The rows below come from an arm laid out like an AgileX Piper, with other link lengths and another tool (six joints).
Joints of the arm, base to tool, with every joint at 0 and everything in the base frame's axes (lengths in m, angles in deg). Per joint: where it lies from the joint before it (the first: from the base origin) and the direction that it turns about. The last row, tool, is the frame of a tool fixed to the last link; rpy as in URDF.
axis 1: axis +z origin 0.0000 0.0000 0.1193
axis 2: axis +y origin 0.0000 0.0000 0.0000
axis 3: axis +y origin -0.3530 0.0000 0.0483
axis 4: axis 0.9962 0 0.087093 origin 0.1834 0.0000 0.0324
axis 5: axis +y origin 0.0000 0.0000 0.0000
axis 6: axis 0.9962 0 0.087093 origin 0.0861 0.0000 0.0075
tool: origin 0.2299 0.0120 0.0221 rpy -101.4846 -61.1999 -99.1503
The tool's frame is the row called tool.
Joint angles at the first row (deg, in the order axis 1, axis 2, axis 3, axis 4, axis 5, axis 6):
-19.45, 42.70, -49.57, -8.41, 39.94, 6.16
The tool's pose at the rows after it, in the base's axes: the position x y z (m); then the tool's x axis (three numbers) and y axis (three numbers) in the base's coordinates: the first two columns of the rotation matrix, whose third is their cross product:
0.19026, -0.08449, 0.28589, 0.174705, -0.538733, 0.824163, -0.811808, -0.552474, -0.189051
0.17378, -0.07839, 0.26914, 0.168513, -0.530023, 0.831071, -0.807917, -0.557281, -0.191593
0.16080, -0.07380, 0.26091, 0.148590, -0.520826, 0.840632, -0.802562, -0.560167, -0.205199
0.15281, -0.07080, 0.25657, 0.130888, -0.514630, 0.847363, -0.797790, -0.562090, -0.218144
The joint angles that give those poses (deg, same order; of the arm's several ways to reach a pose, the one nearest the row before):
-19.44, 35.80, -42.87, -8.41, 37.62, 5.13
-19.44, 31.18, -38.61, -8.41, 37.22, 4.77
-19.45, 27.01, -35.98, -8.41, 37.22, 4.63
-19.45, 24.14, -34.40, -8.36, 37.22, 4.59

